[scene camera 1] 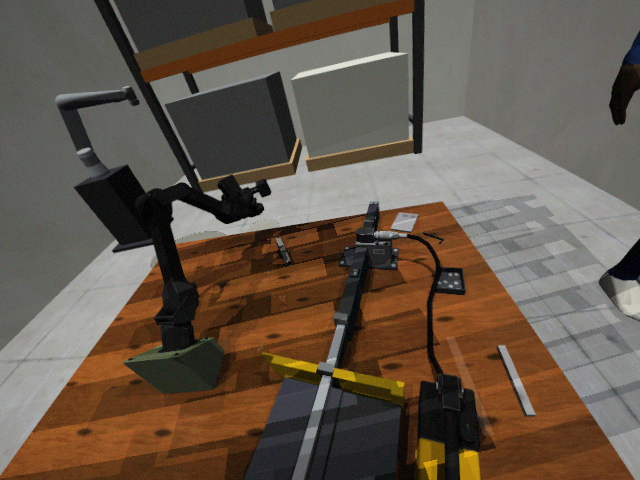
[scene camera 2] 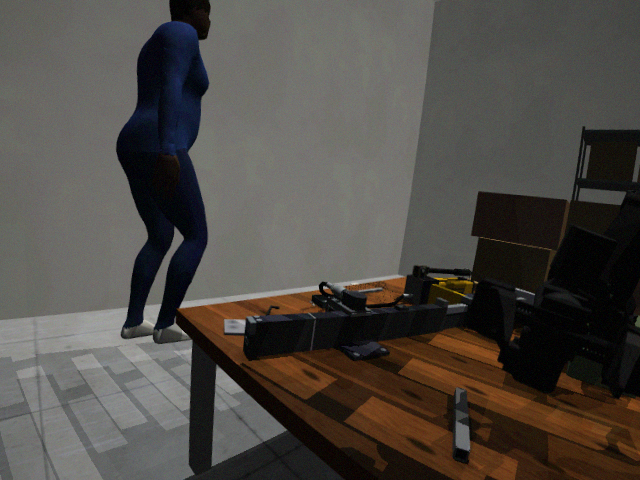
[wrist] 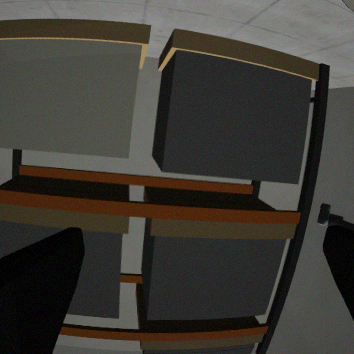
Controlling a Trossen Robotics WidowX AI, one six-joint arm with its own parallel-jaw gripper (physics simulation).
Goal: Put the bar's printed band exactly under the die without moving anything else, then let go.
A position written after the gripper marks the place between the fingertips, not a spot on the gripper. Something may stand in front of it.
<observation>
The gripper (scene camera 2: 559, 369) is open, holding nothing.
The gripper is seen too in the wrist view (wrist: 209, 241).
</observation>
